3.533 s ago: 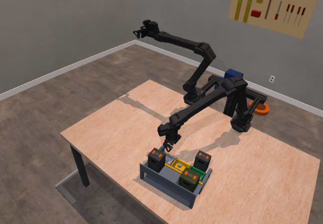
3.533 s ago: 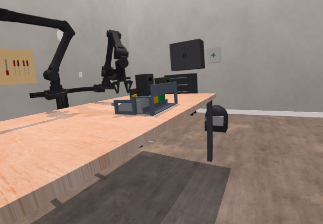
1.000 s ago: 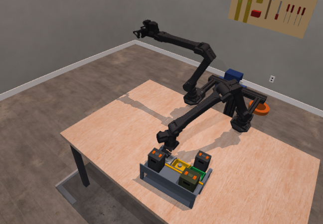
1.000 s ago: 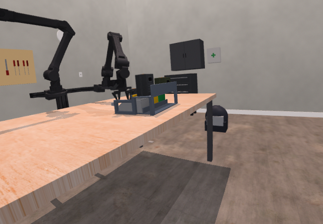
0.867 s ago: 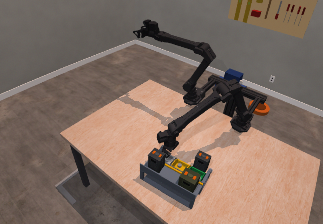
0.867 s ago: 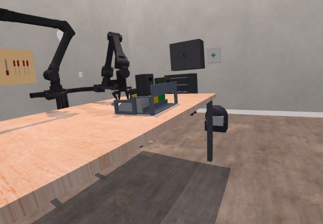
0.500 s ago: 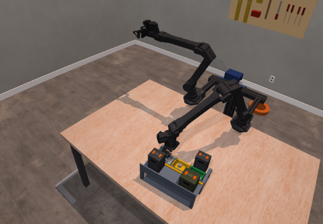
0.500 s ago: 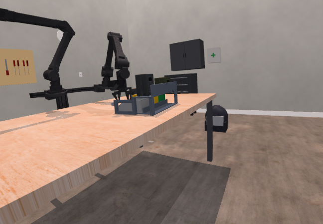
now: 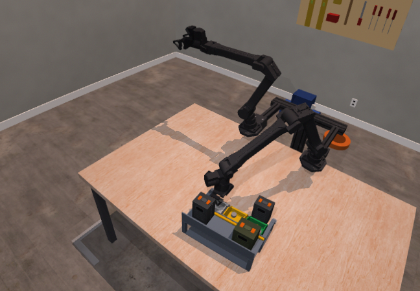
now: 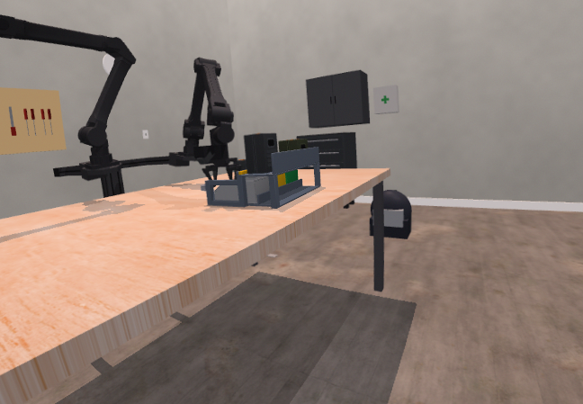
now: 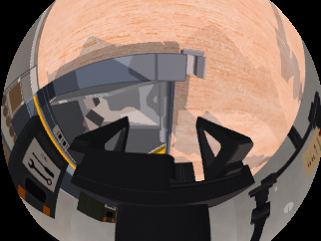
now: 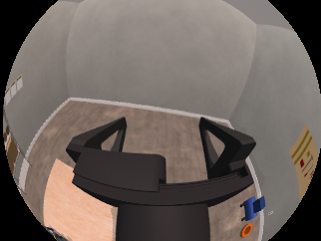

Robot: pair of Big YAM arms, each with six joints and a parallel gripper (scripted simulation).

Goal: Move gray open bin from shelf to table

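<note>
My left gripper is now 8 cm short of the gray open bin, 1 cm to the right of it and 2 cm above it. Round my left hand: yellow bin (6 cm ahead, 12 cm to the left, 2 cm below); then gray shelf (9 cm ahead, 13 cm to the left, 1 cm above); then green bin (5 cm ahead, 24 cm to the left, 2 cm below).
</note>
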